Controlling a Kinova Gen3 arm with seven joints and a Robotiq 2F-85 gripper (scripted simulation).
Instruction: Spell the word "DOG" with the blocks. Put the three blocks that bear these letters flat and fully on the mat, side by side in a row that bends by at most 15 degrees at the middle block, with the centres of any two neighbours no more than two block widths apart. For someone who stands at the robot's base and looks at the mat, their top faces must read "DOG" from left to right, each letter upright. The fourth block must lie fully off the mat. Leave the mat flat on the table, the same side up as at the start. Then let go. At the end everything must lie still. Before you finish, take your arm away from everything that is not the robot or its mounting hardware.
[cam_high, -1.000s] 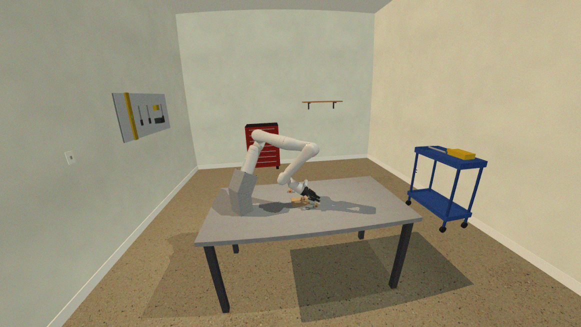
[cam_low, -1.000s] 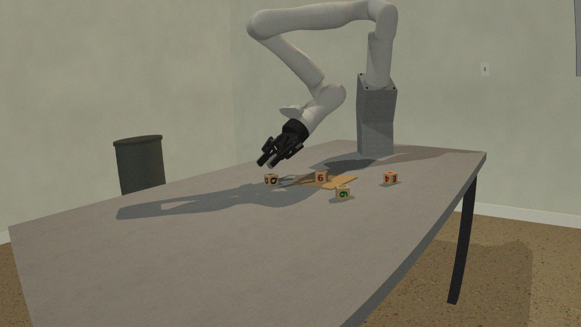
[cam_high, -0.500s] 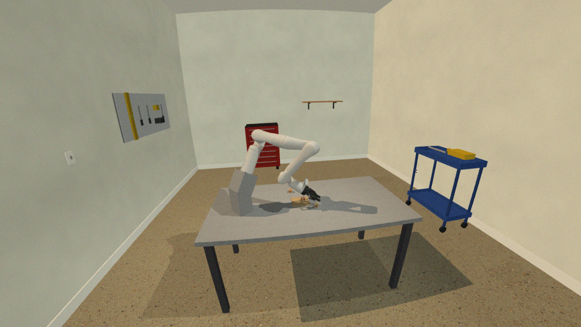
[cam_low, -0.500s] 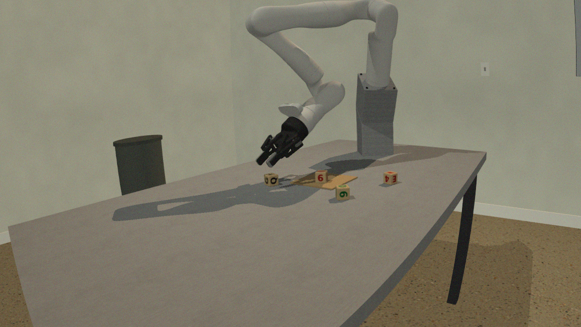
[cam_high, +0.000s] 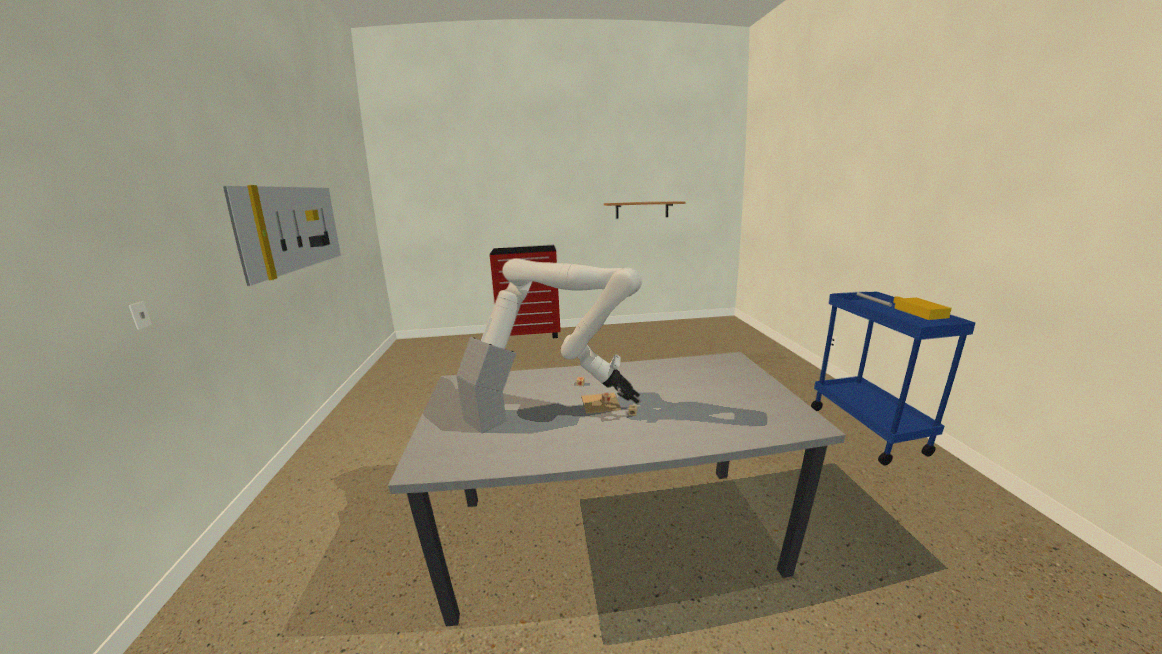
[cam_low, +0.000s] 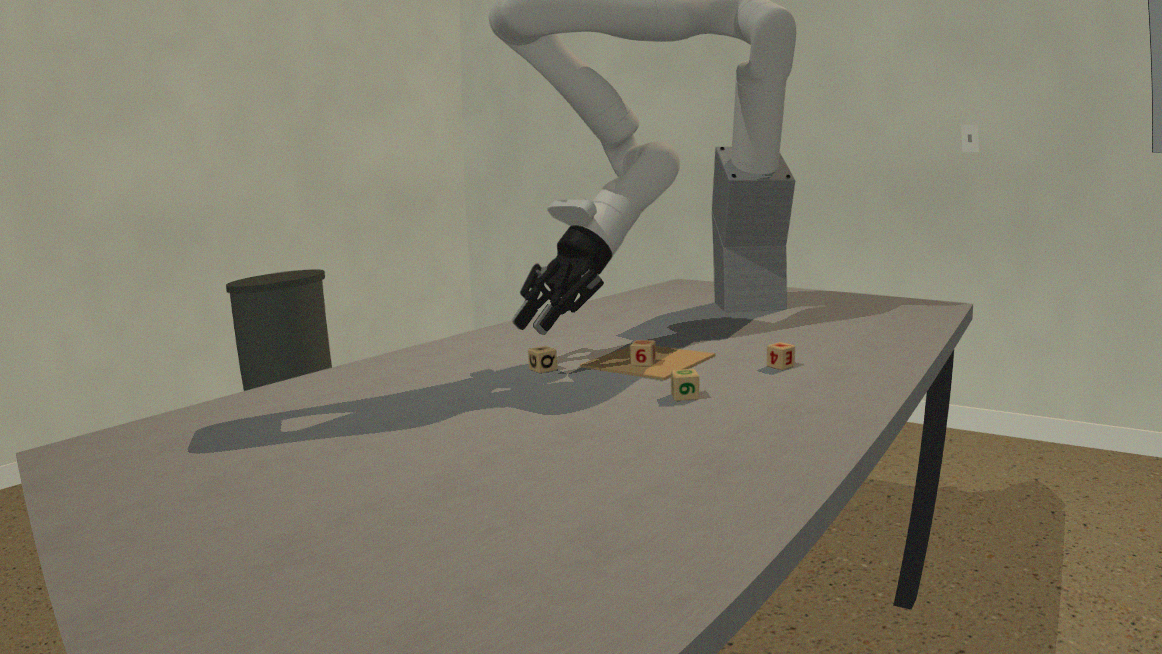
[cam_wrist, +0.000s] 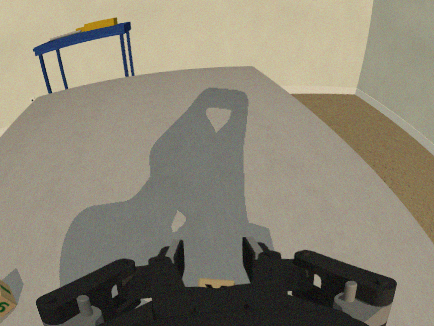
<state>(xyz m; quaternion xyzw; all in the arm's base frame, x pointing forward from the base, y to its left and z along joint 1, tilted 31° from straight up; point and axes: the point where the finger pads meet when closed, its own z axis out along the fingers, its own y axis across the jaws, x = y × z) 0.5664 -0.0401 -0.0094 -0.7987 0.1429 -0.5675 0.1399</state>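
Now: hand 6 cm above the G block and 1 cm past it. The rest, counted from my hand: O block: 10 cm to the left, 10 cm behind, 5 cm below; then tan mat: 13 cm behind, 9 cm to the left, 7 cm below; then D block: 24 cm to the left, 6 cm below, 3 cm behind.
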